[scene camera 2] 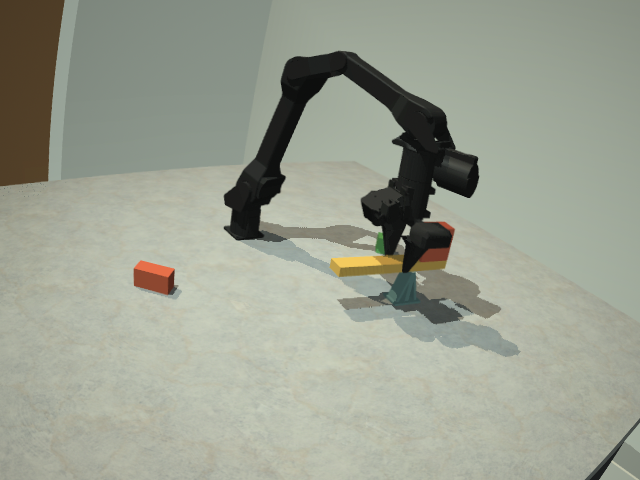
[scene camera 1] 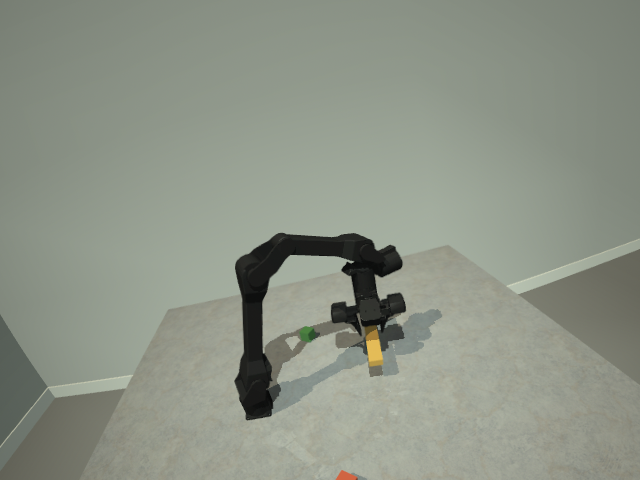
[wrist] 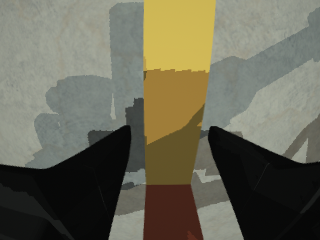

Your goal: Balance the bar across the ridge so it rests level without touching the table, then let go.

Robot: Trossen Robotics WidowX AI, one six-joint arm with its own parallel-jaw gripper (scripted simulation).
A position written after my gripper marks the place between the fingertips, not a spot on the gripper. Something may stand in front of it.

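My gripper [scene camera 2: 396, 265], [scene camera 1: 371, 333], [wrist: 170, 132]. Yellow bar [scene camera 2: 372, 265], [wrist: 177, 51]. Orange-red block [scene camera 2: 150, 276]; out of frame in the wrist view.
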